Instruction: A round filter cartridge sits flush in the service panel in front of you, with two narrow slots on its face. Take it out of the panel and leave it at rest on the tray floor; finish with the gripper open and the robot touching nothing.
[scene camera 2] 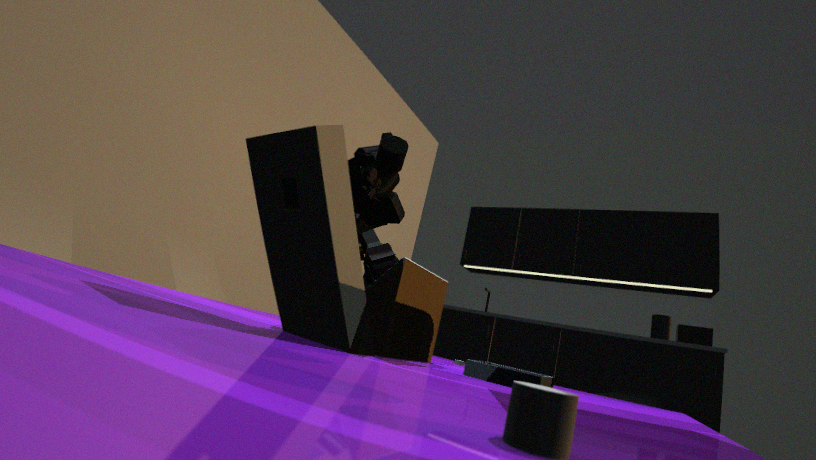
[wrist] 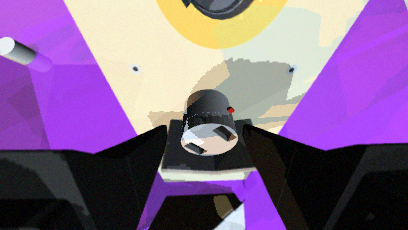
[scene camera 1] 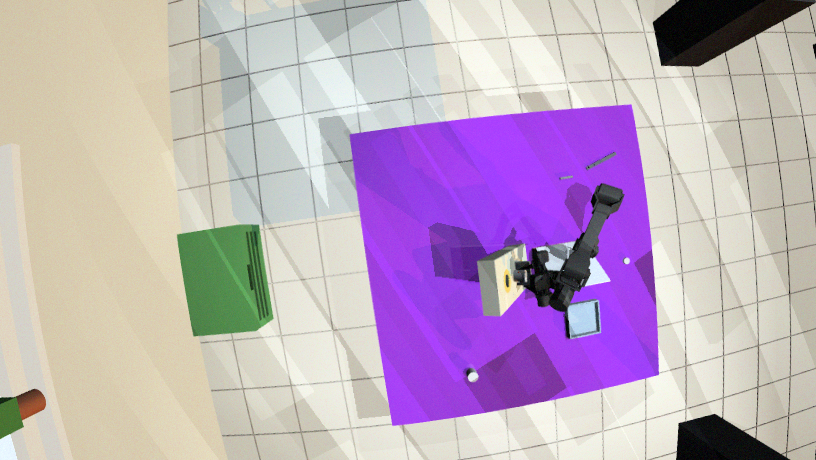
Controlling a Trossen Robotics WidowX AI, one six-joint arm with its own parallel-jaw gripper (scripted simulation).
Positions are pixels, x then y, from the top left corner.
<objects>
my gripper: scene camera 2 336,234; wrist 205,130; scene camera 1 523,277
same spot on blue-grey square tray: [scene camera 2: 487,371] = [scene camera 1: 566,315]
same spot on beige service panel: [wrist: 264,64] = [scene camera 1: 510,267]
</objects>
